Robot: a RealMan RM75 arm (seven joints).
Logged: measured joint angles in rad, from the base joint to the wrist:
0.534 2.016 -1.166 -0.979 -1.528 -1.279 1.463
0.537 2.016 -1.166 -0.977 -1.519 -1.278 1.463
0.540 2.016 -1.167 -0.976 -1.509 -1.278 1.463
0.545 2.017 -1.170 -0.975 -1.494 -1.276 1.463
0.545 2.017 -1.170 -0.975 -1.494 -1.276 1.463
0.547 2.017 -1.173 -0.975 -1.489 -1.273 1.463
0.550 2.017 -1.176 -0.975 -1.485 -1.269 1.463
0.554 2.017 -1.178 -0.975 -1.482 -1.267 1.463
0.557 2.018 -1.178 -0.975 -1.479 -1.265 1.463
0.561 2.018 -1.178 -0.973 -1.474 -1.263 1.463
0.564 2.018 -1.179 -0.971 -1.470 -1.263 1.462
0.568 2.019 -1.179 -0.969 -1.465 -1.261 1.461
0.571 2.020 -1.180 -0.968 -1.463 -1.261 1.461
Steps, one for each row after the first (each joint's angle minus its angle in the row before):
0.003 0.000 0.000 0.002 0.009 0.001 0.000
0.003 0.000 -0.001 0.001 0.010 0.000 0.000
0.005 0.001 -0.003 0.001 0.015 0.002 0.000
0.000 0.000 0.000 0.000 0.000 0.000 0.000
0.002 0.000 -0.003 0.000 0.005 0.003 0.000
0.003 0.000 -0.003 0.000 0.004 0.004 0.000
0.004 0.000 -0.002 0.000 0.003 0.002 0.000
0.003 0.001 0.000 0.000 0.003 0.002 0.000
0.004 0.000 0.000 0.002 0.005 0.002 0.000
0.003 0.000 -0.001 0.002 0.004 0.000 -0.001
0.004 0.001 0.000 0.002 0.005 0.002 -0.001
0.003 0.001 -0.001 0.001 0.002 0.000 0.000

